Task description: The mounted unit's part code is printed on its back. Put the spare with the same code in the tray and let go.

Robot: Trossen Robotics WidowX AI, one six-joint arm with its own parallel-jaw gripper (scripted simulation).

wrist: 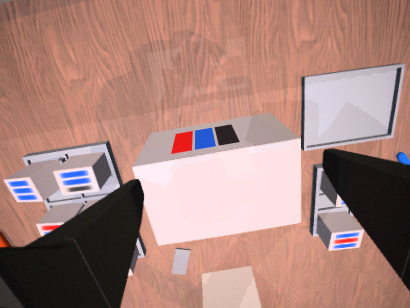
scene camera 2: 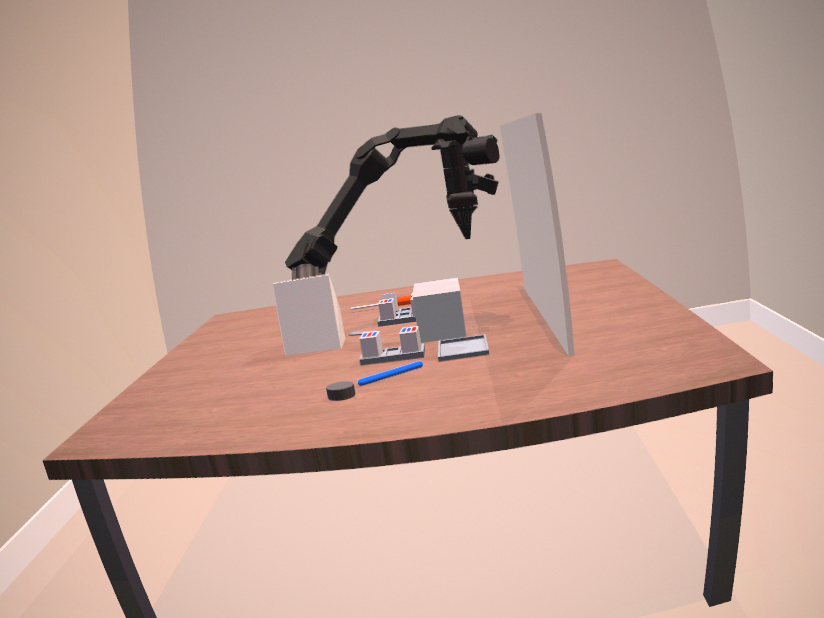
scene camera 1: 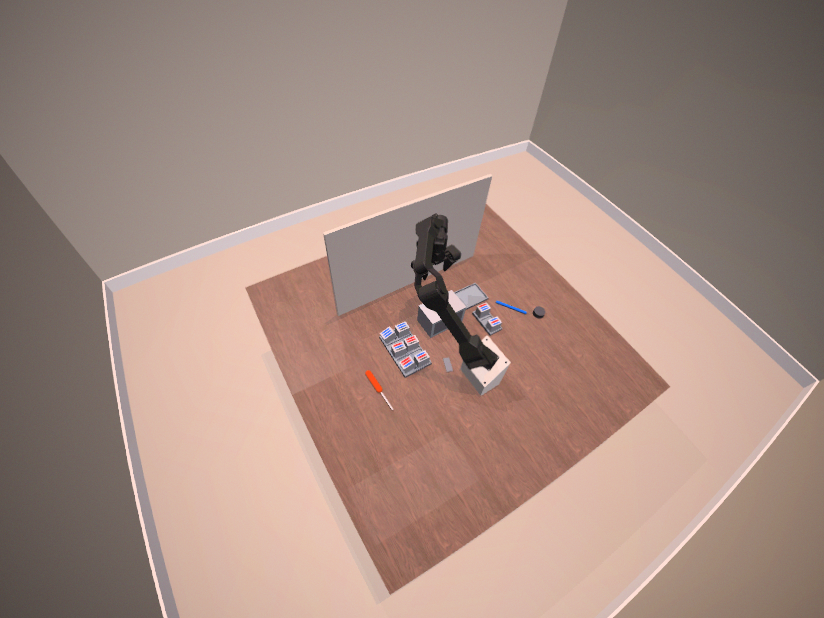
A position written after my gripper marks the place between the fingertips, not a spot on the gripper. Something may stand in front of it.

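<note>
Mounted unit (scene camera 2: 438, 306), (wrist: 243, 174), (scene camera 1: 430, 321). Grey panel (scene camera 1: 369, 258), (scene camera 2: 534, 200). Shallow grey tray (scene camera 2: 467, 347). My gripper (scene camera 2: 467, 236), (wrist: 231, 173): open, holds nothing.
</note>
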